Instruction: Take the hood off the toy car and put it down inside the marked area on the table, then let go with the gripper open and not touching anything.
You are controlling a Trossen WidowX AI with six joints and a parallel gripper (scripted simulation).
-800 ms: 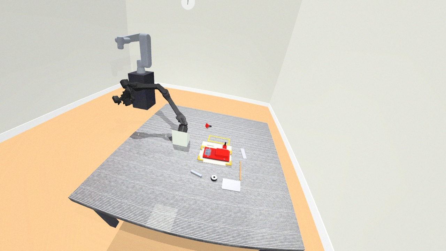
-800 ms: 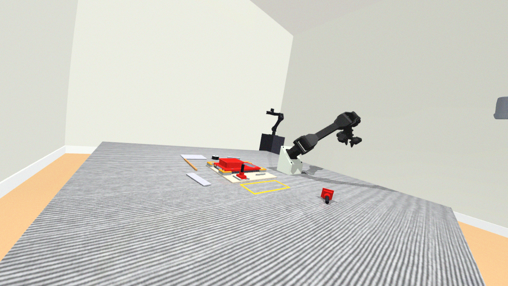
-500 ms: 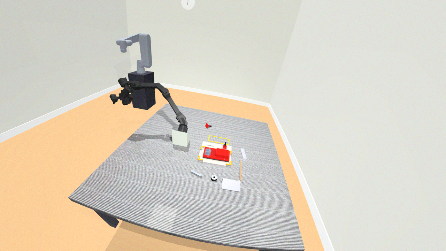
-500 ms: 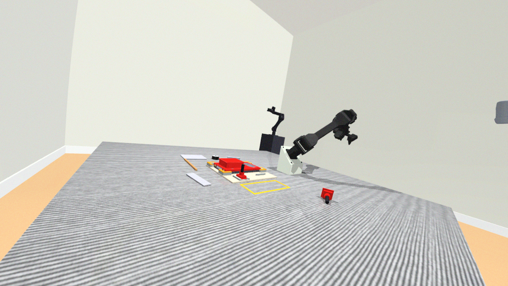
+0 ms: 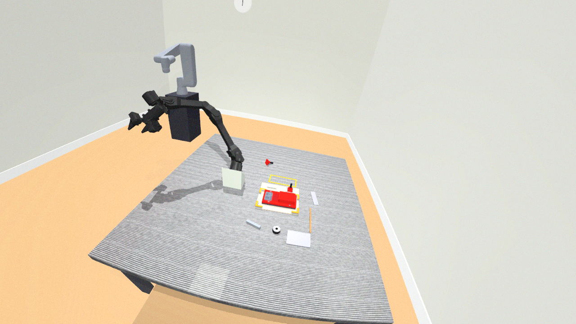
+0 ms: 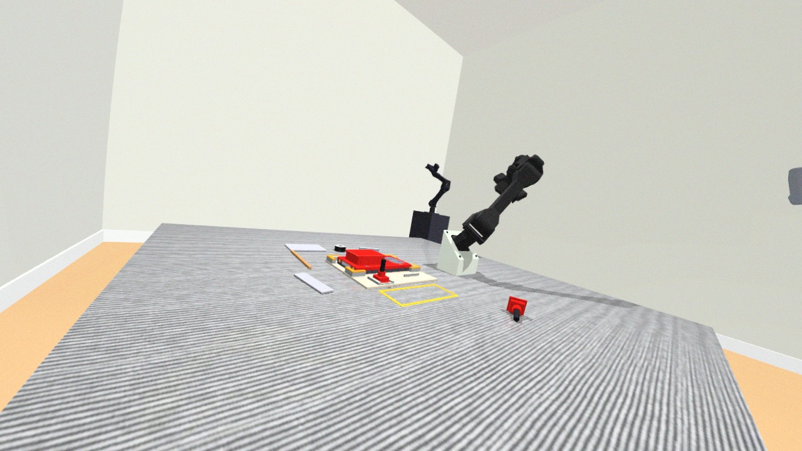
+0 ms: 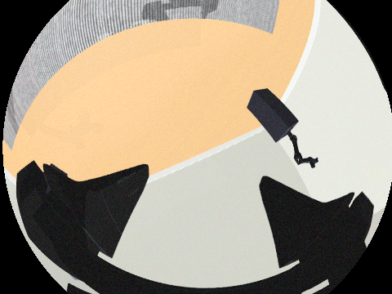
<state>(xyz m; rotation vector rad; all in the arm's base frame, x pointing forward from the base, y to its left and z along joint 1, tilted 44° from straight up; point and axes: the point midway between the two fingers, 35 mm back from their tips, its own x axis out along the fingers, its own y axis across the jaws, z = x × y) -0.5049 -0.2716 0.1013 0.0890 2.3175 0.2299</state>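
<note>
Now: the red hood 880 mm ahead of my gripper tip, 70 mm to the left of it and 290 mm below it. From my gripper tip the other things lie so: pencil (1030 mm ahead, 40 mm to the right, 330 mm below); then grey strip (1050 mm ahead, 150 mm to the left, 330 mm below); then small black ring (850 mm ahead, 150 mm to the right, 330 mm below).
</note>
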